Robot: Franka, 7 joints.
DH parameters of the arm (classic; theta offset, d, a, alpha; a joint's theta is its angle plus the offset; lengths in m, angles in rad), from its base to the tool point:
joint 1: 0 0.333 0 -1.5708
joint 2: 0 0 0 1.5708
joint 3: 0 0.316 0.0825 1.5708
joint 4: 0 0 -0.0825 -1.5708
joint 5: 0 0.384 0 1.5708
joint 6: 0 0 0.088 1.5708
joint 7: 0 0.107 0 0
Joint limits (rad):
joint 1: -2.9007..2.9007
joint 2: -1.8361..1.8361
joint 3: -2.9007..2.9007
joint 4: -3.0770..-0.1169
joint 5: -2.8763..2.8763
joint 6: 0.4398..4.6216
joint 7: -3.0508..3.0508
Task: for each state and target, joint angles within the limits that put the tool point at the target. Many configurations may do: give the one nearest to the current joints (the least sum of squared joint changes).
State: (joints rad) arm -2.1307 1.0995 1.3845 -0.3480 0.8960 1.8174 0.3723
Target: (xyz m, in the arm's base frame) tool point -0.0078 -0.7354 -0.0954
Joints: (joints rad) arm -1.8761 1.8361 0.7373 -0.6018 0.9025 2.4142 0.3723
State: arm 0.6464 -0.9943 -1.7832 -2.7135 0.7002 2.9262 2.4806
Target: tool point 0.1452 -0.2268 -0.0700
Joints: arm 0.7916 -1.3810 -2.4685 -2.5295 0.7422 2.9954 2.4806
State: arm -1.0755 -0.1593 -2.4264 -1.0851 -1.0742 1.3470 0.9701
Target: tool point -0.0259 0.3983 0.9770
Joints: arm -1.5001 0.0109 -2.8584 -0.8398 -1.1895 1.3341 0.9701
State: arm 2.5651 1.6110 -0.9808 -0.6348 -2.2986 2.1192 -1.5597
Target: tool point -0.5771 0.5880 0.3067
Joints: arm 2.8267 1.4029 -1.0346 -0.9295 -2.1784 1.8231 -1.5597
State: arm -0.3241 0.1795 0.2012 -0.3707 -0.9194 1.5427 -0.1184
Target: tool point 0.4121 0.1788 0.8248
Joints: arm 0.0398 0.0082 0.5621 -1.0352 -0.6531 0.9747 -0.1184
